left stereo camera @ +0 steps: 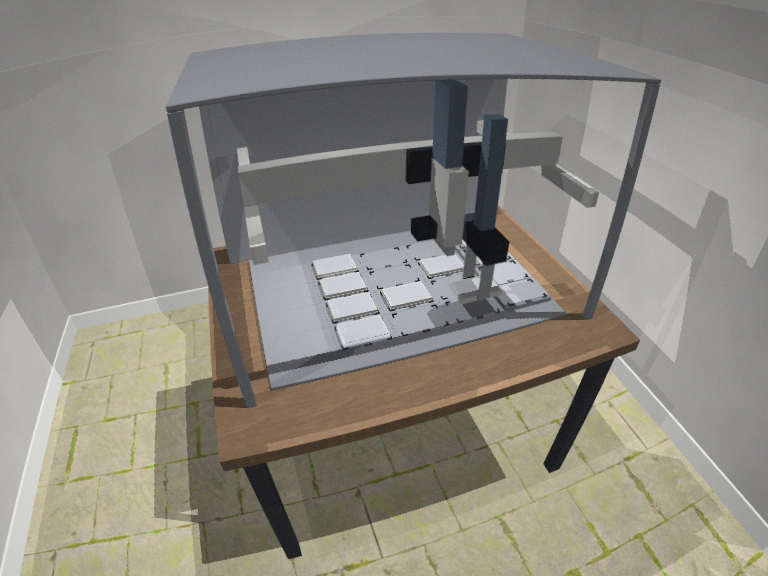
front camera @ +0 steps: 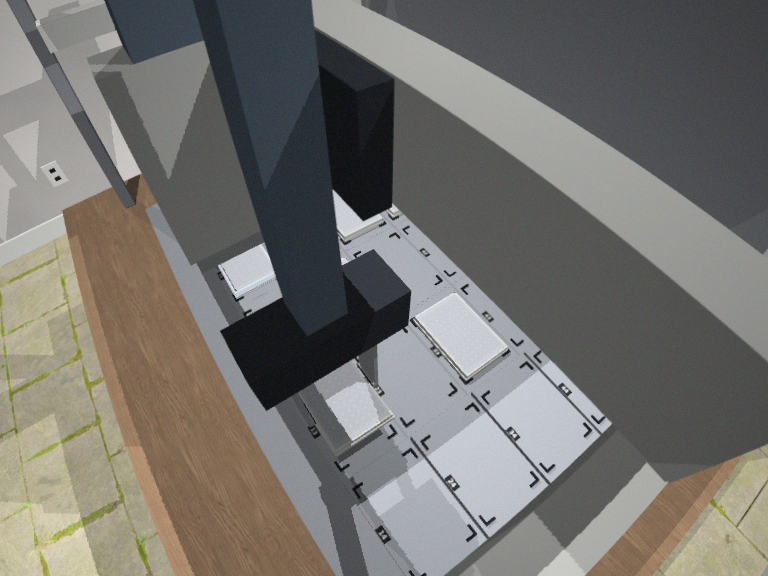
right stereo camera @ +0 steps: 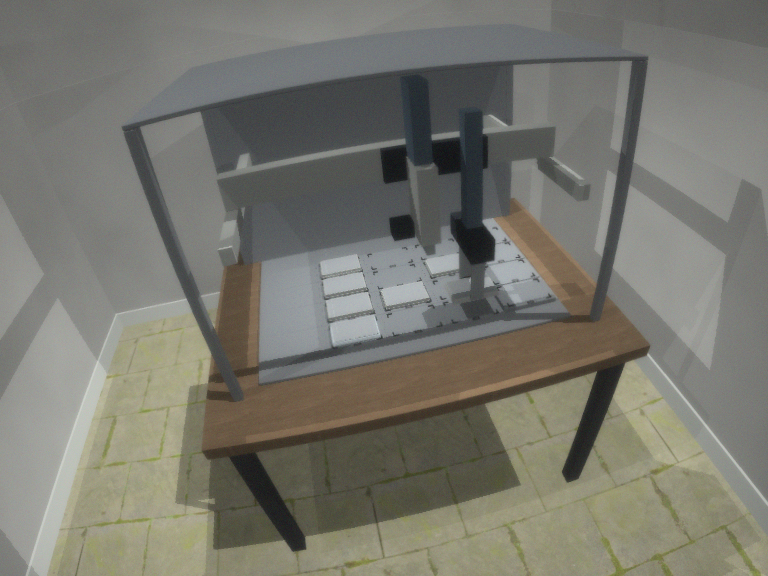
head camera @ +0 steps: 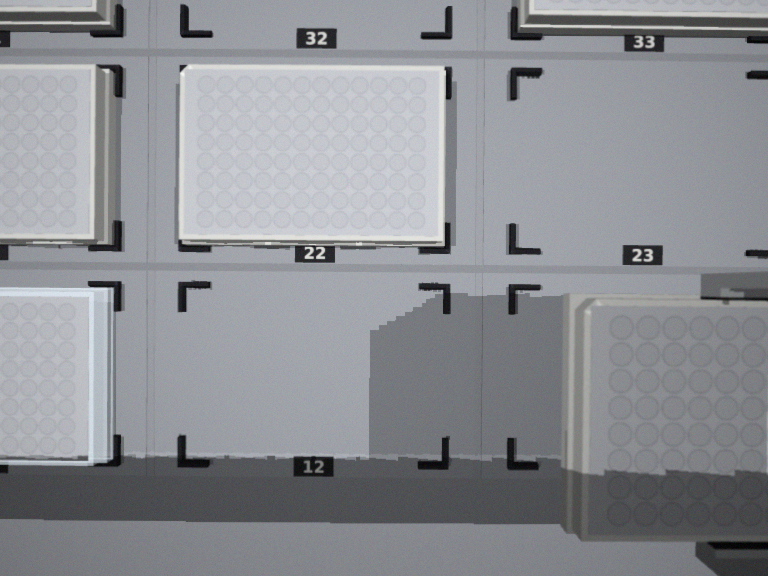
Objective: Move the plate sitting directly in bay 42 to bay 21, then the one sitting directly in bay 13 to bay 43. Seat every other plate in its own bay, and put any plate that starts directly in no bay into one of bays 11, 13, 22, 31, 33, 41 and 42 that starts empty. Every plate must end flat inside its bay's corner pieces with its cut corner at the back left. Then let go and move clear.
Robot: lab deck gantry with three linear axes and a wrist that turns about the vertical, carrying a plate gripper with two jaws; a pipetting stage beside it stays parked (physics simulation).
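Frame: origin at the robot's base, x back, y right, z up, level; millimetres.
Where they show: gripper, fingertip midpoint: [left stereo camera: 475, 288] [front camera: 337, 394] [right stereo camera: 471, 288] [head camera: 748, 415]; robot's base at its link origin: [left stereo camera: 344, 349] [right stereo camera: 333, 348].
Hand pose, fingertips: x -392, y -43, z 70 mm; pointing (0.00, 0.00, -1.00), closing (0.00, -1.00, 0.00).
Each offset is from my fingertips to the top centre of the thing. "*": to the spot under its first point.
My gripper [front camera: 350, 404] [head camera: 738, 421] [left stereo camera: 477, 286] [right stereo camera: 469, 286] is shut on a white plate @(dx +0, dy +0, dz +7 mm) [front camera: 356, 406] [head camera: 676, 396], raised above bay 13. The plate looks level; its cut corner shows at the back left in the head view. The plate @(dx +164, dy -107, dz -56 mm) [head camera: 313, 155] [left stereo camera: 406, 294] [right stereo camera: 404, 294] in bay 22 lies flat, cut corner back left. Other plates sit in bay 21 @(* dx +289, dy -105, dz -56 mm) [head camera: 46, 155] [left stereo camera: 351, 305], bay 31 @(* dx +327, dy -207, dz -56 mm) [left stereo camera: 343, 284] and bay 41 @(* dx +330, dy -313, dz -55 mm) [left stereo camera: 334, 265]; a glassy-edged plate @(dx +328, dy +0, dz -56 mm) [front camera: 248, 267] [head camera: 37, 378] [left stereo camera: 362, 330] is in bay 11. Bay 42 is empty. Bay 43 is partly hidden.
Another plate @(dx +0, dy -214, dz -56 mm) [front camera: 462, 334] [left stereo camera: 441, 265] [right stereo camera: 443, 265] sits in bay 33. The parked pipetting stage [left stereo camera: 447, 204] [right stereo camera: 424, 204] stands behind and left of my gripper. The gantry beam [front camera: 558, 248] [left stereo camera: 334, 173] crosses above the back of the deck. Bays 12, 23 and 32 hold no plate.
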